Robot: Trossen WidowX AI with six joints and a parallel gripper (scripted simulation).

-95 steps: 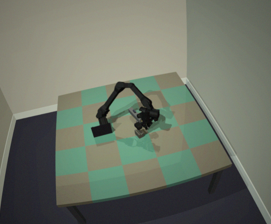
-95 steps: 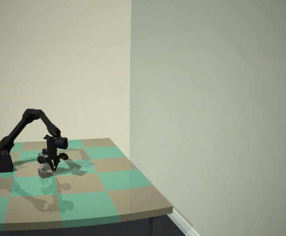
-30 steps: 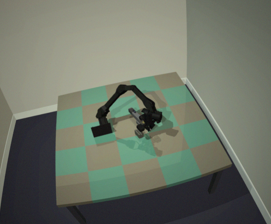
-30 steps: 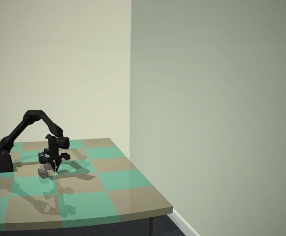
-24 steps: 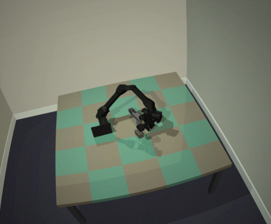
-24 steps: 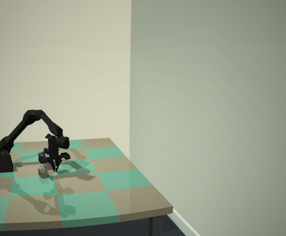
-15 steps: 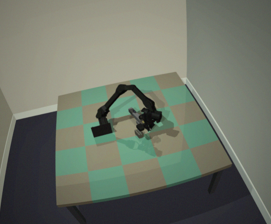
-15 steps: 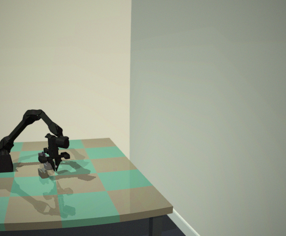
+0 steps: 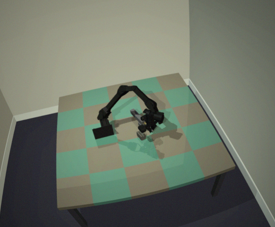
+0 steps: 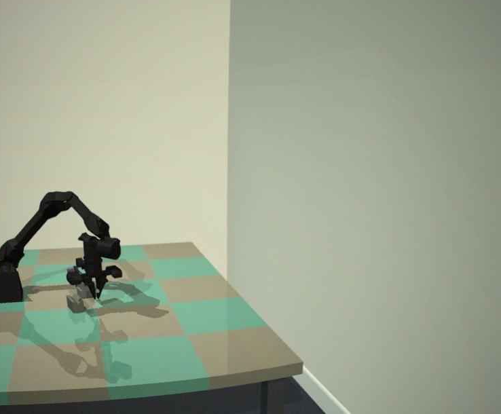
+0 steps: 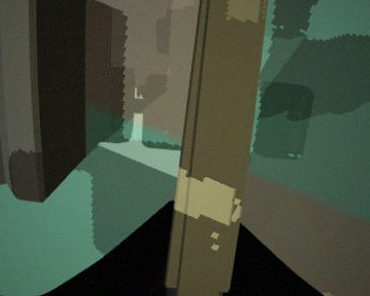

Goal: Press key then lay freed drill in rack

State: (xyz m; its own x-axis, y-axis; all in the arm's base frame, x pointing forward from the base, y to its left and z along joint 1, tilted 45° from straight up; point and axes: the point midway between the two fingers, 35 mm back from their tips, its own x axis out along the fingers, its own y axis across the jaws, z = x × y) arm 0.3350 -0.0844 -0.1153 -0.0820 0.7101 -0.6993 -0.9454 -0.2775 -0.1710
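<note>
Now: gripper tip 10 mm past the drill, 40 mm to the right of it and 30 mm below it. From my gripper tip the other things lie so: rack 80 mm behind, 10 mm to the left, 20 mm below.
</note>
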